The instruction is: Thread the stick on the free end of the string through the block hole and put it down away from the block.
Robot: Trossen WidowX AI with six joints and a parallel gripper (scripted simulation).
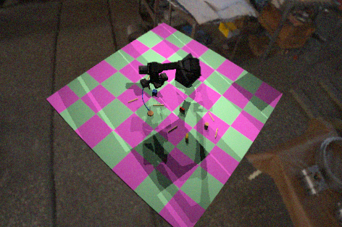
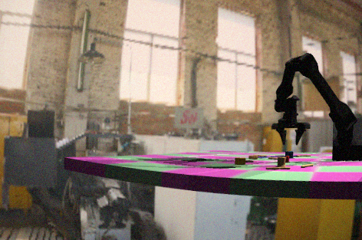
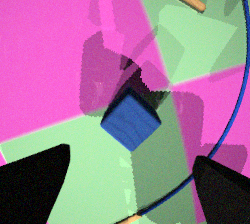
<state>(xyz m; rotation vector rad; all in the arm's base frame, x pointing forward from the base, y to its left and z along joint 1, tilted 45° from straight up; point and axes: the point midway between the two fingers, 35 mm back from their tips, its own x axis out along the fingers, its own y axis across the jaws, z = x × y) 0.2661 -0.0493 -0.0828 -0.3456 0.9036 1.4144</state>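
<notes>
Now: the blue cube 1 cm to the left of my gripper tip and 4 cm below it. From my gripper tip the other things lie so: red piece: 4 cm behind, 24 cm to the left, 5 cm below; round wooden button: 14 cm ahead, 12 cm to the left, 5 cm below; yellow piece: 9 cm ahead, 41 cm to the left, 5 cm below.
</notes>
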